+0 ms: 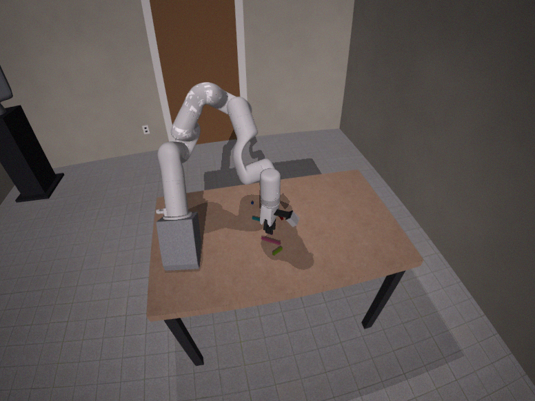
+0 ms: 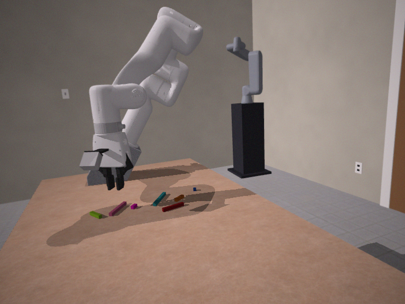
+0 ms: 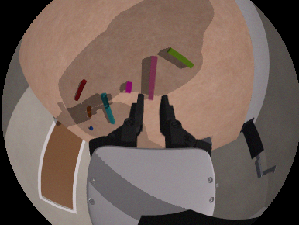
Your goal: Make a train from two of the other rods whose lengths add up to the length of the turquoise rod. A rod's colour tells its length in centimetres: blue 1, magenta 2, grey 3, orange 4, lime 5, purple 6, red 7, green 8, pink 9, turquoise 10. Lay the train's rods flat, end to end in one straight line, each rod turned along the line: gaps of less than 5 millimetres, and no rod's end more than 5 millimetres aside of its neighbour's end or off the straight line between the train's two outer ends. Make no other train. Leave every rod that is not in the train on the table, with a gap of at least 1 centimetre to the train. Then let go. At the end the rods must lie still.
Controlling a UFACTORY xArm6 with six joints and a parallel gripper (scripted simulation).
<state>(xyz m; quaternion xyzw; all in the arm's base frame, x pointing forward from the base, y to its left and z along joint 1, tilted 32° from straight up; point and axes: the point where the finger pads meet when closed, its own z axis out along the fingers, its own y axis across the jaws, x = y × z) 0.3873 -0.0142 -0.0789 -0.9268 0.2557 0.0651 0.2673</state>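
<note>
The pink rod is 80 mm below my hand. The rest, counted from my hand: lime rod: 80 mm below, 60 mm to the right, 20 mm ahead; then magenta rod: 80 mm below, 50 mm to the left, 10 mm ahead; then turquoise rod: 130 mm to the left, 80 mm below, 20 mm behind.
</note>
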